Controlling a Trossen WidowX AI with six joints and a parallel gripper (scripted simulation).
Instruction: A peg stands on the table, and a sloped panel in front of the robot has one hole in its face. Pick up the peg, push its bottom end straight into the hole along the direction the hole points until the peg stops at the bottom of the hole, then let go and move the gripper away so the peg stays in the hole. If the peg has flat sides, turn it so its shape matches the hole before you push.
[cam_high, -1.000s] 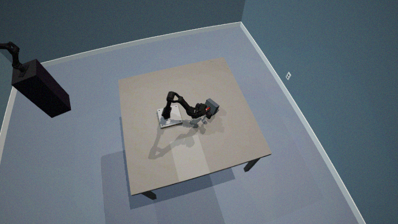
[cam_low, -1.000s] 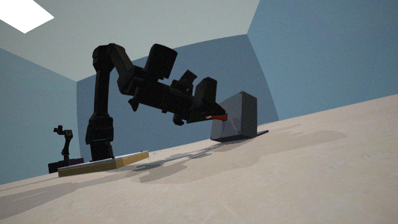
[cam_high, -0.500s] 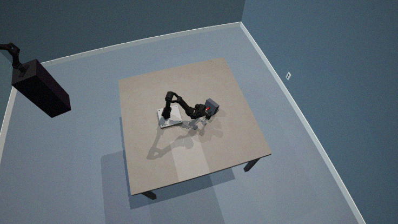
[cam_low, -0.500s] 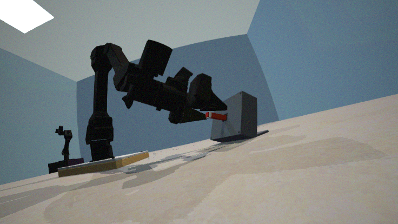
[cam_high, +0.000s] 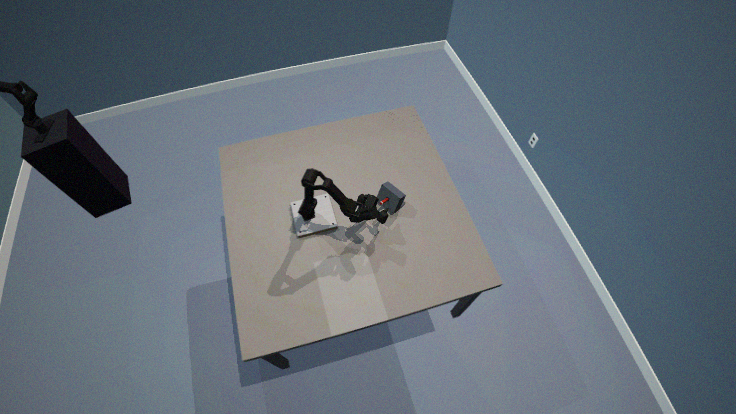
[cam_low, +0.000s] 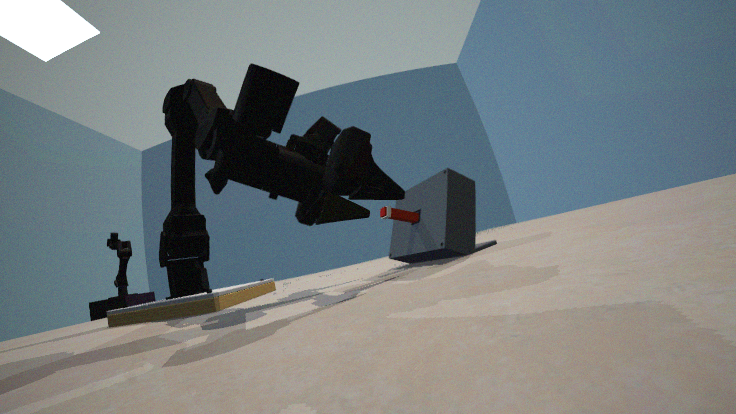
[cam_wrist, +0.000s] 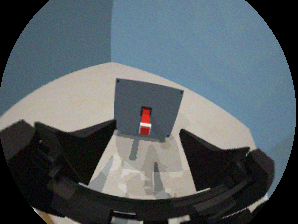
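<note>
Right now the red peg is 2 cm ahead of my gripper tip, 1 cm to the left of it and 1 cm below it. The rest, counted from my gripper tip: sloped panel (7 cm ahead, 3 cm to the left, 3 cm below).
</note>
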